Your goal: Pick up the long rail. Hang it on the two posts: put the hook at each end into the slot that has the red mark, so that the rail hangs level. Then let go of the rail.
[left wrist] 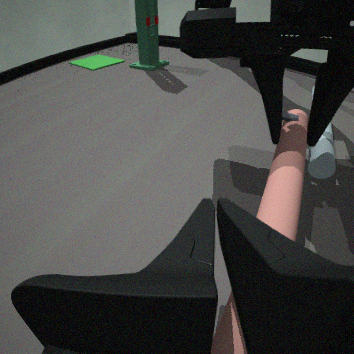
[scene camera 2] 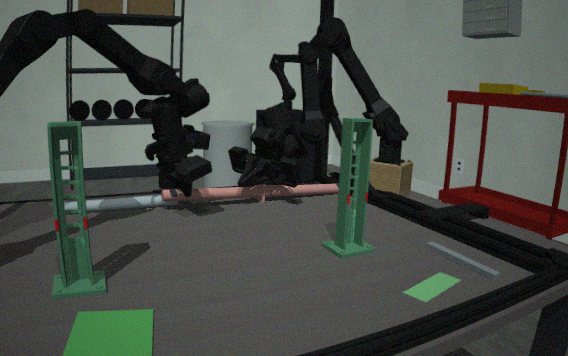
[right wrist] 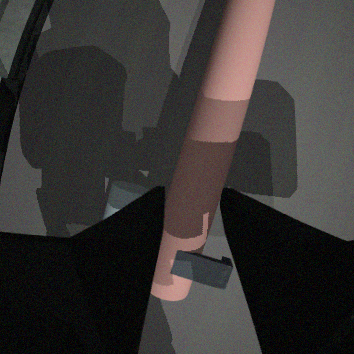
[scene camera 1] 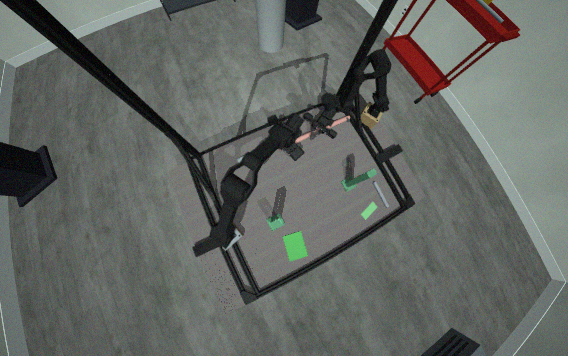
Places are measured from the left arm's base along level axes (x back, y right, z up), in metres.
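Where they show: left gripper, fingertip midpoint: (left wrist: 213, 206) (scene camera 2: 239, 185) (scene camera 1: 310, 139); right gripper, fingertip midpoint: (left wrist: 291, 144) (scene camera 2: 185, 193) (right wrist: 192, 195); left arm's base at its link origin: (scene camera 2: 389, 161) (scene camera 1: 373, 111); right arm's base at its link origin: (scene camera 1: 226, 234).
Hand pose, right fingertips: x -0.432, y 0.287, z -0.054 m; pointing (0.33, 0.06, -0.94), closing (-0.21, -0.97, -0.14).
Things, the pixels of their top centre, and the offset from my right fingertips. "spot": a spot on its surface instead.
- long pink rail at its top centre: (scene camera 2: 261, 181) (scene camera 1: 317, 128) dz +0.013, dx +0.162, dy -0.080 m
- dark grey hook at a spot on its surface: (right wrist: 200, 270) spot: dz +0.012, dx -0.032, dy +0.002 m
- left green post at a spot on its surface: (scene camera 2: 75, 260) spot: dz +0.001, dx -0.345, dy -0.160 m
- right green post at its top centre: (scene camera 2: 357, 118) (scene camera 1: 372, 173) dz +0.183, dx +0.019, dy -0.376 m
- pale grey tube at its top centre: (left wrist: 324, 108) (scene camera 2: 120, 197) dz -0.007, dx -0.102, dy +0.097 m
- green square at a spot on its surface: (scene camera 2: 112, 330) (scene camera 1: 294, 242) spot: dz -0.030, dx -0.378, dy -0.295 m
- smaller green patch at a spot on its surface: (scene camera 2: 432, 286) (scene camera 1: 368, 210) spot: dz -0.033, dx -0.042, dy -0.539 m
- grey bar at its top centre: (scene camera 2: 461, 256) (scene camera 1: 381, 194) dz -0.023, dx +0.071, dy -0.556 m
The long pink rail (scene camera 1: 306, 136) (scene camera 2: 220, 193) (left wrist: 282, 200) (right wrist: 245, 60) lies low, behind the two posts in scene camera 2. My right gripper (scene camera 2: 187, 189) (left wrist: 291, 144) (right wrist: 192, 195) is shut on it near one end; a dark grey hook (right wrist: 200, 270) shows at that end. My left gripper (scene camera 2: 245, 181) (left wrist: 213, 206) is shut with its fingertips together; the rail passes beyond one finger, not between them. The left green post (scene camera 2: 75, 260) and right green post (scene camera 2: 345, 210) stand upright with red marks. The rail's far end is hidden in the left wrist view.
A pale grey tube (scene camera 2: 115, 202) (left wrist: 322, 164) lies close to the rail's right-gripper end. A green square (scene camera 1: 295, 246) (scene camera 2: 112, 330), a smaller green patch (scene camera 1: 369, 210) (scene camera 2: 432, 286) and a grey bar (scene camera 1: 380, 194) (scene camera 2: 462, 259) lie nearer the front. Black beams edge the table.
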